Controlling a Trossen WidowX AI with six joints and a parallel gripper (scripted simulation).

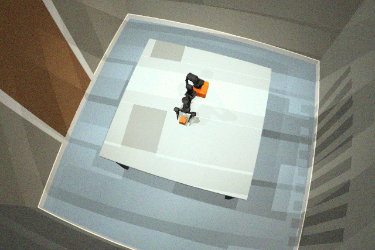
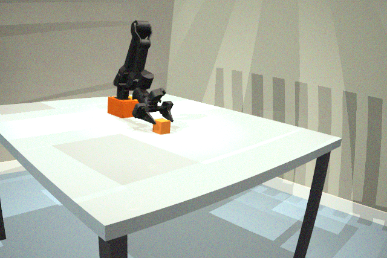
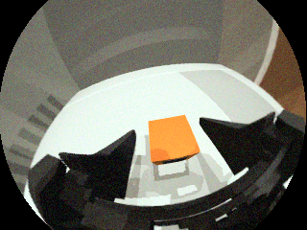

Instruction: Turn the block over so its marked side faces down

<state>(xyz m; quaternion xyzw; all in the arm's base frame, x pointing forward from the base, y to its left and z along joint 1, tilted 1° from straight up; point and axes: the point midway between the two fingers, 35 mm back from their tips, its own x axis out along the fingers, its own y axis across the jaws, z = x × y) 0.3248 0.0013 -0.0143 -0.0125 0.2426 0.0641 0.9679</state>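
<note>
My gripper tip is now 3 cm past the orange block and 2 cm above it.
</note>
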